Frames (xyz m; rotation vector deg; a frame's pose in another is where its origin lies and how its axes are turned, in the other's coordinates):
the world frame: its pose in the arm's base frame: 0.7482 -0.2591 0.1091 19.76 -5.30 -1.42
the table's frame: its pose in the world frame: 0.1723 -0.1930 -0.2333 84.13 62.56 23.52
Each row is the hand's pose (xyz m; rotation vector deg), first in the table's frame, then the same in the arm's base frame.
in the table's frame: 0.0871 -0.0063 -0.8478 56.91 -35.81 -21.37
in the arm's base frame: 0.3131 0.1281 0.1330 130.69 67.97 -40.51
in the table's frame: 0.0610 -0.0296 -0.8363 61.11 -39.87 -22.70
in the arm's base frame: 0.3013 0.1048 0.1071 131.72 66.76 -48.22
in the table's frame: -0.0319 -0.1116 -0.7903 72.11 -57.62 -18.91
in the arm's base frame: 0.2639 0.0188 0.0139 137.15 50.54 -70.75
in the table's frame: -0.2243 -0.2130 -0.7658 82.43 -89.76 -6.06
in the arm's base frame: 0.1507 -0.1369 -0.0902 137.47 11.34 -100.21
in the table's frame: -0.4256 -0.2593 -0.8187 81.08 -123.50 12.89
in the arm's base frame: -0.0123 -0.2721 -0.1154 124.22 -35.82 -116.55
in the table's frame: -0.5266 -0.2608 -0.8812 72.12 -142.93 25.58
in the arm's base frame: -0.1161 -0.3261 -0.0950 109.52 -62.81 -117.91
